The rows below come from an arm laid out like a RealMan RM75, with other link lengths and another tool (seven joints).
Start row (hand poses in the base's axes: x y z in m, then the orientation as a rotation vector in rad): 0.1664 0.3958 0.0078 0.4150 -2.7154 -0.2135
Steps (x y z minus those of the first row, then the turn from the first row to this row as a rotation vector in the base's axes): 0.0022 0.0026 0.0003 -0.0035 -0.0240 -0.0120; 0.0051 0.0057 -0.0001 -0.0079 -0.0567 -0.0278; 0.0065 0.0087 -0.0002 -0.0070 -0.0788 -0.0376; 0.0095 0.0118 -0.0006 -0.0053 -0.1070 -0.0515; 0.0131 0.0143 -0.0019 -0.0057 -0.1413 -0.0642; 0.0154 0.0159 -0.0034 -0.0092 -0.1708 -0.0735; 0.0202 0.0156 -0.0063 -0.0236 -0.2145 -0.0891; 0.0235 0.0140 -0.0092 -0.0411 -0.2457 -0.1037; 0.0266 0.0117 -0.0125 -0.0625 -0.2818 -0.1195; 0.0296 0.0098 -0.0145 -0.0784 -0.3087 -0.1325; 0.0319 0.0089 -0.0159 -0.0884 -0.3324 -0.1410; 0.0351 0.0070 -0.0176 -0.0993 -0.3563 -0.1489; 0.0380 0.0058 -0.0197 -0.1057 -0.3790 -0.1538; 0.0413 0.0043 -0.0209 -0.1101 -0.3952 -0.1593; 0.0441 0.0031 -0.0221 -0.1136 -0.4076 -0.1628; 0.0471 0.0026 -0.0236 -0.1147 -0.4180 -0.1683; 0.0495 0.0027 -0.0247 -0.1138 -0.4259 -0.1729; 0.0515 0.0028 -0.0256 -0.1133 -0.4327 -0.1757
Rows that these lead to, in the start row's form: 0.1686 0.3984 0.0081 0.4029 -2.7420 -0.2083; 0.1715 0.4015 0.0077 0.3868 -2.7781 -0.2015; 0.1729 0.4045 0.0076 0.3781 -2.8022 -0.2019; 0.1759 0.4076 0.0072 0.3650 -2.8333 -0.2035; 0.1795 0.4101 0.0059 0.3539 -2.8700 -0.2009; 0.1818 0.4117 0.0044 0.3454 -2.9012 -0.1935; 0.1866 0.4114 0.0015 0.3270 -2.9474 -0.1695; 0.1899 0.4098 -0.0014 0.3063 -2.9806 -0.1424; 0.1930 0.4075 -0.0047 0.2830 -3.0184 -0.1085; 0.1960 0.4056 -0.0067 0.2635 -3.0464 -0.0831; 0.1983 0.4047 -0.0081 0.2516 -3.0706 -0.0656; 0.2015 0.4028 -0.0098 0.2402 -3.0946 -0.0462; 0.2044 0.4016 -0.0119 0.2343 -3.1171 -0.0327; 0.2077 0.4001 -0.0131 -0.2270 3.1330 0.0238; 0.2105 0.3989 -0.0143 -0.2207 3.1214 0.0165; 0.2135 0.3984 -0.0158 -0.2122 3.1114 0.0138; 0.2159 0.3985 -0.0169 -0.2056 3.1036 0.0145; 0.2179 0.3986 -0.0178 -0.2016 3.0968 0.0144
